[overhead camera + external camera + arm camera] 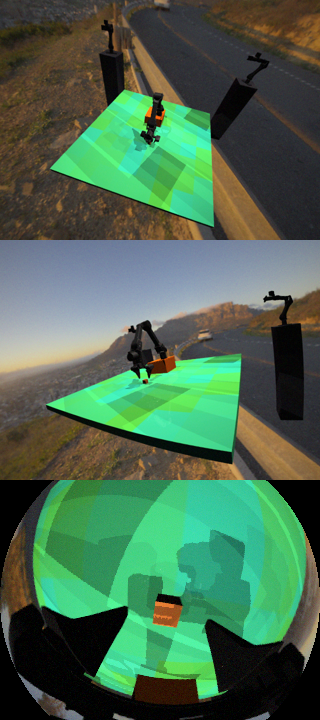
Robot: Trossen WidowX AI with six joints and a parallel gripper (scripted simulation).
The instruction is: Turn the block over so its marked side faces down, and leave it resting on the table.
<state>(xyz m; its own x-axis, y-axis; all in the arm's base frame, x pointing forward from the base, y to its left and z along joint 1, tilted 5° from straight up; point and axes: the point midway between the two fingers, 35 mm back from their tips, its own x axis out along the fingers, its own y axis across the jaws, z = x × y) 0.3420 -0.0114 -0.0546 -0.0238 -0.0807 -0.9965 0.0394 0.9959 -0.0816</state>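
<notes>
Right now my gripper tip is 2 cm above the orange block and 1 cm past it.
</notes>
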